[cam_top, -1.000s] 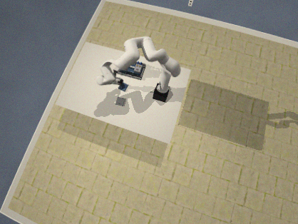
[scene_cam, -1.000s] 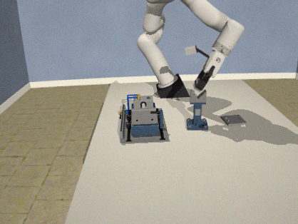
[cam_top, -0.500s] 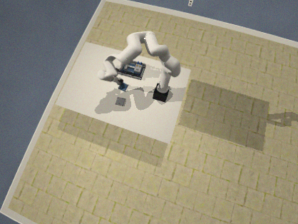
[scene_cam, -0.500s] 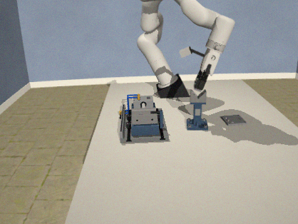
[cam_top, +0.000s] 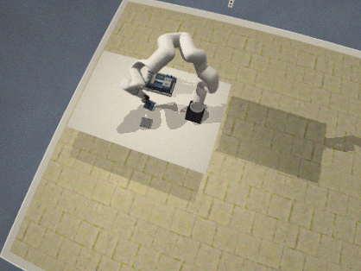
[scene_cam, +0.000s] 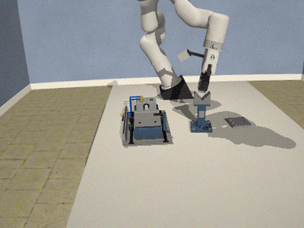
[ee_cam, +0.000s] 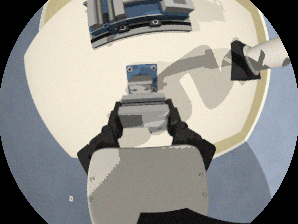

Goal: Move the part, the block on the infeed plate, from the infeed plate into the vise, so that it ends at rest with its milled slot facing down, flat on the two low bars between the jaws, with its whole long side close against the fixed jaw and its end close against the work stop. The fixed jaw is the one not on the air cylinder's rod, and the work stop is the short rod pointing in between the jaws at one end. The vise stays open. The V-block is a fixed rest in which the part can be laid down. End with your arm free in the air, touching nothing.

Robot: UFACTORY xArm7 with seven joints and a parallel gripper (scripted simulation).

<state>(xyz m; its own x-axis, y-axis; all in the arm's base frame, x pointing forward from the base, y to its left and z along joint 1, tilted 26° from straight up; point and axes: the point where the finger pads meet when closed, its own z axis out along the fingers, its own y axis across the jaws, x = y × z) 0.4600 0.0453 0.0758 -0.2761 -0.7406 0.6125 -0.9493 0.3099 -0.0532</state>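
Right now my hand is 10 mm to the left of the part and 10 mm above it. Round my hand: V-block post (140 mm below); then air cylinder (150 mm behind, 210 mm to the right, 120 mm below); then infeed plate (180 mm to the left, 190 mm below).
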